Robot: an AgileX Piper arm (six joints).
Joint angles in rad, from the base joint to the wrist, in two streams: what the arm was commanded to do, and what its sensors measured. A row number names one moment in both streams.
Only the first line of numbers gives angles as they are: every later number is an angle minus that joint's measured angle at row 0.
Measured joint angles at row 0:
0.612, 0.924, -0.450, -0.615, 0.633, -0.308
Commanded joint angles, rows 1 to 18:
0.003, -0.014, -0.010, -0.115, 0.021, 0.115
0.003, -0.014, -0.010, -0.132, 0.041, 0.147
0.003, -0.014, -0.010, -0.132, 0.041, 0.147
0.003, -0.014, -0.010, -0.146, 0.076, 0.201
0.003, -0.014, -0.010, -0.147, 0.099, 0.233
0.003, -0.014, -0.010, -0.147, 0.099, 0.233
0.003, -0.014, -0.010, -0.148, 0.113, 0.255
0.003, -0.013, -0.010, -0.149, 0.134, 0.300
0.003, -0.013, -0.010, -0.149, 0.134, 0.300
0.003, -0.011, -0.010, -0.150, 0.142, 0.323
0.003, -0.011, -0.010, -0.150, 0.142, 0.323
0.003, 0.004, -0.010, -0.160, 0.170, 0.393
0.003, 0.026, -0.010, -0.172, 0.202, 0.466
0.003, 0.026, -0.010, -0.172, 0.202, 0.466
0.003, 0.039, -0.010, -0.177, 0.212, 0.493
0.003, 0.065, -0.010, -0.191, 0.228, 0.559
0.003, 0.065, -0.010, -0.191, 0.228, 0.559
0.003, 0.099, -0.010, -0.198, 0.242, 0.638
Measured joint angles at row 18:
0.000, 0.068, 0.000, -0.115, 0.221, 0.535
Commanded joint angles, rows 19 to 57:
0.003, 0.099, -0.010, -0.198, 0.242, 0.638
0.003, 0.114, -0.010, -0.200, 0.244, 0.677
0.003, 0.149, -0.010, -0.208, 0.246, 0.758
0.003, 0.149, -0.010, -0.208, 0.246, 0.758
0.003, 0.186, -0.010, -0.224, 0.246, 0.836
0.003, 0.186, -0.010, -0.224, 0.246, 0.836
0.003, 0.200, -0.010, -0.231, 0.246, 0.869
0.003, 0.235, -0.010, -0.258, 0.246, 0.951
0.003, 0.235, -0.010, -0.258, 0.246, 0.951
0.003, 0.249, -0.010, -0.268, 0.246, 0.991
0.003, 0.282, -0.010, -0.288, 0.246, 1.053
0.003, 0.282, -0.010, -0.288, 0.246, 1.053
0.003, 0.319, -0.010, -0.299, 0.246, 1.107
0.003, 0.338, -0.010, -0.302, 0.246, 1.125
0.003, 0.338, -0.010, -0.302, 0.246, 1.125
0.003, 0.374, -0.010, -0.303, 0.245, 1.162
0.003, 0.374, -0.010, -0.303, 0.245, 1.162
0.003, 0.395, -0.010, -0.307, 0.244, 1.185
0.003, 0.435, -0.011, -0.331, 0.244, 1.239
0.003, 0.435, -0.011, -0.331, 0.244, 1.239
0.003, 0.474, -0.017, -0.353, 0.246, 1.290
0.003, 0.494, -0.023, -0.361, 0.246, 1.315
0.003, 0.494, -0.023, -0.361, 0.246, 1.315
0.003, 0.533, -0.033, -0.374, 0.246, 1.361
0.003, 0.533, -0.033, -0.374, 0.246, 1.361
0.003, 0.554, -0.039, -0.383, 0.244, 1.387
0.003, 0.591, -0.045, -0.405, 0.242, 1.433
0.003, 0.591, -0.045, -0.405, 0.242, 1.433
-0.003, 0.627, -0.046, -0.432, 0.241, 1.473
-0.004, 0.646, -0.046, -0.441, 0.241, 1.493
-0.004, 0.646, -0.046, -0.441, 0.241, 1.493
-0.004, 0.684, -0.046, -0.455, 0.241, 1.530
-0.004, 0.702, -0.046, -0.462, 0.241, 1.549
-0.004, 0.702, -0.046, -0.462, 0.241, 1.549
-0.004, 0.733, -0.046, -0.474, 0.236, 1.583
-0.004, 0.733, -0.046, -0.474, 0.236, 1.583
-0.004, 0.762, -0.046, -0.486, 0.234, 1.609
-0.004, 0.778, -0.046, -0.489, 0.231, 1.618
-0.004, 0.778, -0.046, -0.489, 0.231, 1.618
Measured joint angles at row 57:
0.000, 0.742, -0.041, -0.425, 0.177, 1.579
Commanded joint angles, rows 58 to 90:
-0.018, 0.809, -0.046, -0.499, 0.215, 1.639
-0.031, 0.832, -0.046, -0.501, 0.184, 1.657
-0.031, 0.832, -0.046, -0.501, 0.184, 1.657
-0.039, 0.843, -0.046, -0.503, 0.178, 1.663
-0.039, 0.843, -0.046, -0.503, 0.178, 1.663
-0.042, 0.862, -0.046, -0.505, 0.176, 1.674
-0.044, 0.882, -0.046, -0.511, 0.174, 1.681
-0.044, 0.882, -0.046, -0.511, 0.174, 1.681
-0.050, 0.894, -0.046, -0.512, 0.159, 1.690
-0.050, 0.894, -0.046, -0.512, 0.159, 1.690
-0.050, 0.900, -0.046, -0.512, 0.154, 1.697
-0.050, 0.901, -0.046, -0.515, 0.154, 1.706
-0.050, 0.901, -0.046, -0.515, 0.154, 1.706
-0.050, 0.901, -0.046, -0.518, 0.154, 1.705
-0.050, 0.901, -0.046, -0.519, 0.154, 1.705
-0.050, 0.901, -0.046, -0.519, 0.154, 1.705
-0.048, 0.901, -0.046, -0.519, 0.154, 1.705
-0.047, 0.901, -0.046, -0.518, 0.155, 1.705
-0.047, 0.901, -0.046, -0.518, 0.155, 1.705
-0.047, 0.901, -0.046, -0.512, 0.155, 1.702
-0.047, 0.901, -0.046, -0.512, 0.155, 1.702
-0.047, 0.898, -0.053, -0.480, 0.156, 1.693
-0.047, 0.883, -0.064, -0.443, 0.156, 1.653
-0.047, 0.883, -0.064, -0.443, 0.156, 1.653
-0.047, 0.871, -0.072, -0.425, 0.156, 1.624
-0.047, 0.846, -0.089, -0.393, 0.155, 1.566
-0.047, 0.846, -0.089, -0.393, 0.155, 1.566
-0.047, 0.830, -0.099, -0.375, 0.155, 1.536
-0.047, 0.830, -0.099, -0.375, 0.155, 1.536
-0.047, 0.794, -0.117, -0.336, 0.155, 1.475
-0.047, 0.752, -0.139, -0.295, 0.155, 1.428
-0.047, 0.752, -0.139, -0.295, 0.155, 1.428
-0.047, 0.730, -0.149, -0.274, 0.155, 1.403
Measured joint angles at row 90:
-0.043, 0.785, -0.124, -0.328, 0.136, 1.483
